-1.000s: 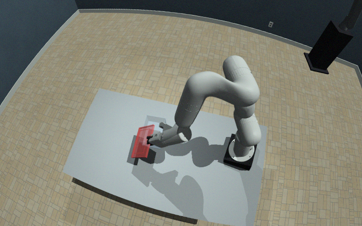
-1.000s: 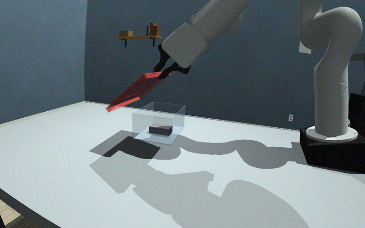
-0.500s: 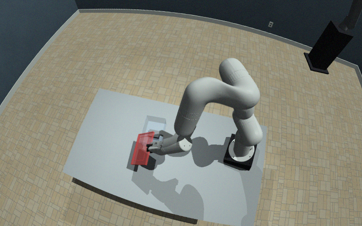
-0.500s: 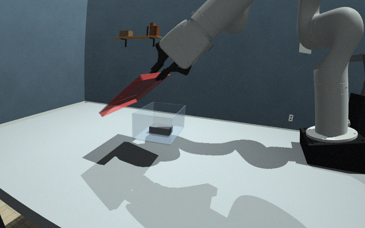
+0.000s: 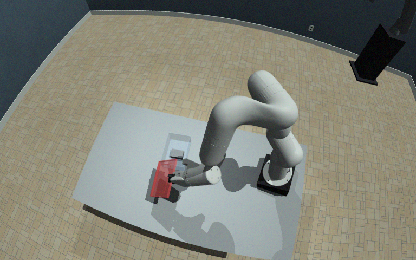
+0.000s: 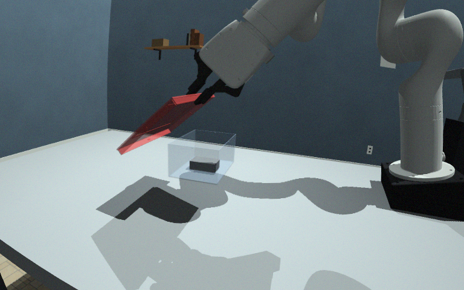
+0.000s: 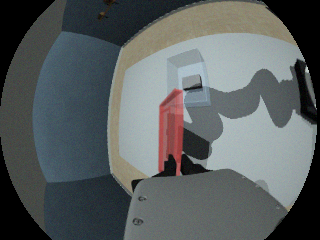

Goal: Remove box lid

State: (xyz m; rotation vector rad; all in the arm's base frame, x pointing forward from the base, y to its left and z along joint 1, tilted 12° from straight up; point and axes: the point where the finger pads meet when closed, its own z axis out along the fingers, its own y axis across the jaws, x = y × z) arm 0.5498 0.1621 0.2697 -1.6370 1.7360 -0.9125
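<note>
My hand is 7 cm short of the red lid, 6 cm above it and 2 cm to the left of it. Also, from my hand: box: 24 cm to the right, 20 cm below, 4 cm ahead.
</note>
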